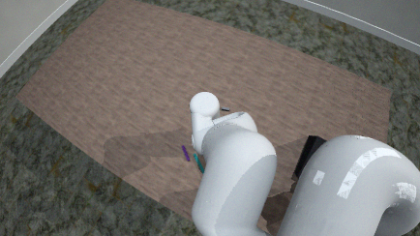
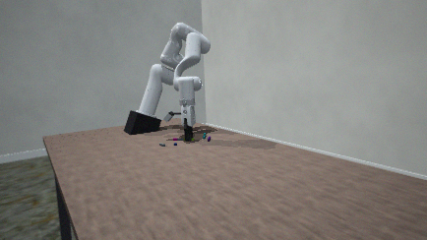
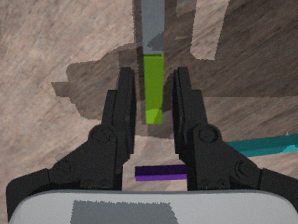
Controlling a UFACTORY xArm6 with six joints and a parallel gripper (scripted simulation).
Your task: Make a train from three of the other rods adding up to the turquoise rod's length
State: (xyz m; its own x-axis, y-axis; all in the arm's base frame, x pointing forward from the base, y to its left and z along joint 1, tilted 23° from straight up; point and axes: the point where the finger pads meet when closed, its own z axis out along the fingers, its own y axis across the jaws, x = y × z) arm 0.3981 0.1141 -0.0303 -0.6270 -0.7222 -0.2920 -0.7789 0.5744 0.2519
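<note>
Now: hand 2 cm above the lime rod. From my hand the other things lie so: magenta rod: 4 cm behind, 5 cm to the right, 2 cm below; grey rod: 3 cm behind, 3 cm to the right, 2 cm below; turquoise rod: 2 cm behind, 10 cm to the left, 2 cm below.
</note>
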